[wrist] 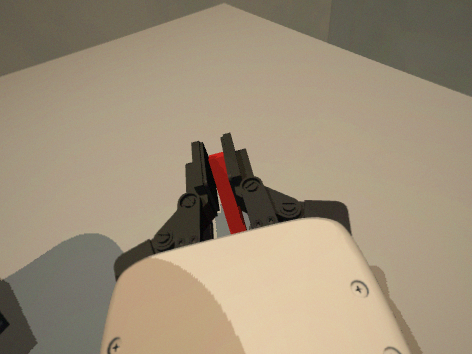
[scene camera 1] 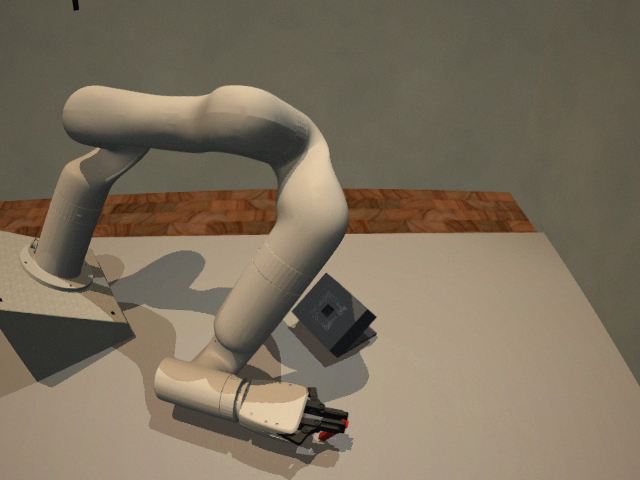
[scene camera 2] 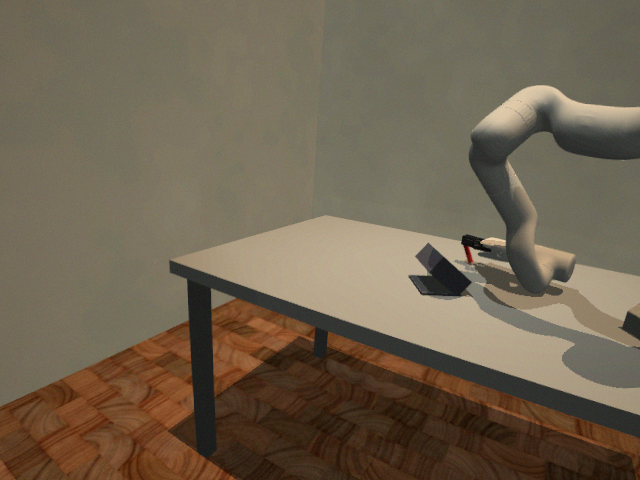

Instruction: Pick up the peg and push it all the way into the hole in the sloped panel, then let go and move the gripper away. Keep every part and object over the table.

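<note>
My gripper [scene camera 1: 345,422] [scene camera 2: 464,239] [wrist: 216,152] is shut on the red peg [scene camera 1: 325,436] [scene camera 2: 468,253] [wrist: 227,195] near its upper end. The gripper lies nearly level, low over the table. The peg hangs down below the fingers, slightly tilted; its lower end is near the table top, and I cannot tell if it touches. The dark sloped panel [scene camera 1: 316,330] [scene camera 2: 448,273] stands apart from the peg, behind the gripper in scene camera 1. Its square hole [scene camera 1: 327,310] shows in that view and looks empty. The wrist view shows a dark corner at its lower left edge.
The light table [scene camera 1: 491,330] [scene camera 2: 289,279] carries the panel's flat base plate [scene camera 2: 436,285] and the robot's sloped base block [scene camera 1: 67,335]. The forearm passes close to the panel's left side in scene camera 1. Arm shadows lie around the panel.
</note>
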